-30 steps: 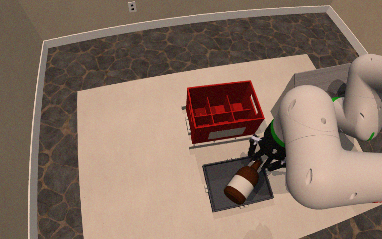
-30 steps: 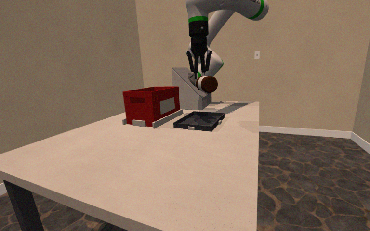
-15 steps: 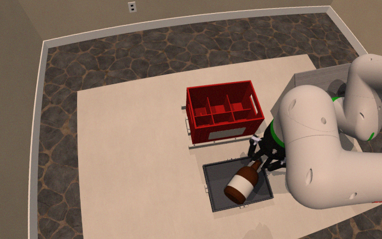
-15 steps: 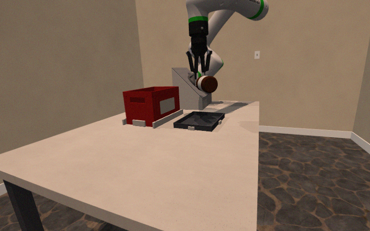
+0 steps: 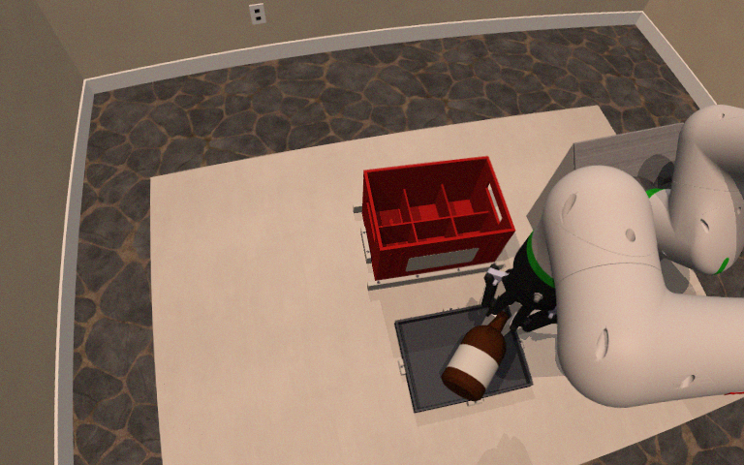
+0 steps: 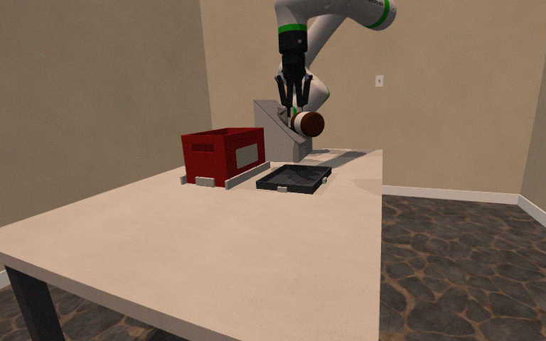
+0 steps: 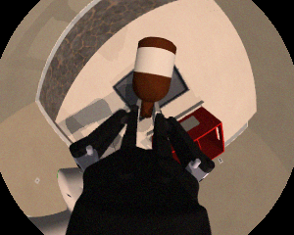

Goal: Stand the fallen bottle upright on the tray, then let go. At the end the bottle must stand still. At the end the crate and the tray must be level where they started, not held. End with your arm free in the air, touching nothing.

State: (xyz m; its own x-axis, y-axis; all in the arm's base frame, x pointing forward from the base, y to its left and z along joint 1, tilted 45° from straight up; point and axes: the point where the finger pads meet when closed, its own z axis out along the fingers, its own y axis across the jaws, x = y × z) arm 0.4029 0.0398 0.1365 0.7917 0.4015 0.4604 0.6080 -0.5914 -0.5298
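Right now the brown bottle is 40 mm ahead of my hand, 30 mm to the left of it and 20 mm below it. The rest, counted from my hand: red crate (10 mm behind, 270 mm to the right, 140 mm below); dark grey tray (20 mm ahead, 210 mm below).
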